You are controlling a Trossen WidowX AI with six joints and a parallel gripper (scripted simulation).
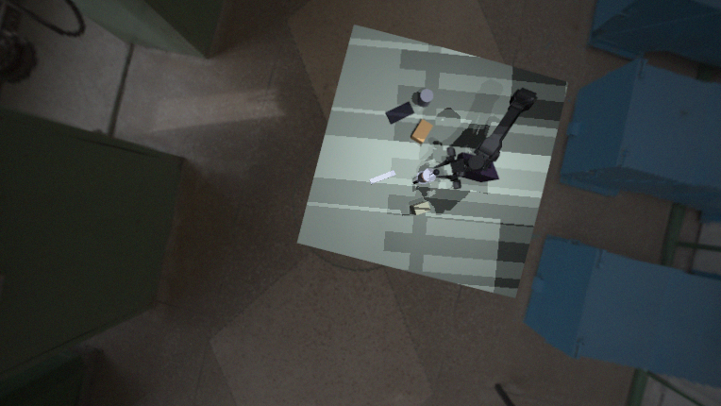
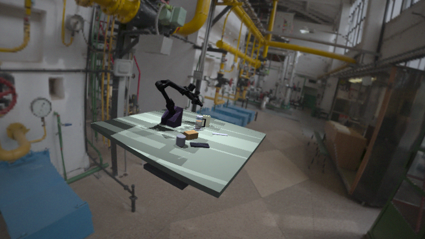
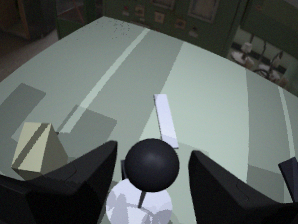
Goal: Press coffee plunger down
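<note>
Now: the coffee press 1 cm to the left of my gripper tip and 13 cm below it. Also, from my gripper tip: dark flat slab: 25 cm ahead, 30 cm to the right, 24 cm below; orange block: 10 cm ahead, 24 cm to the right, 22 cm below; white strip: 21 cm ahead, 8 cm to the left, 24 cm below.
</note>
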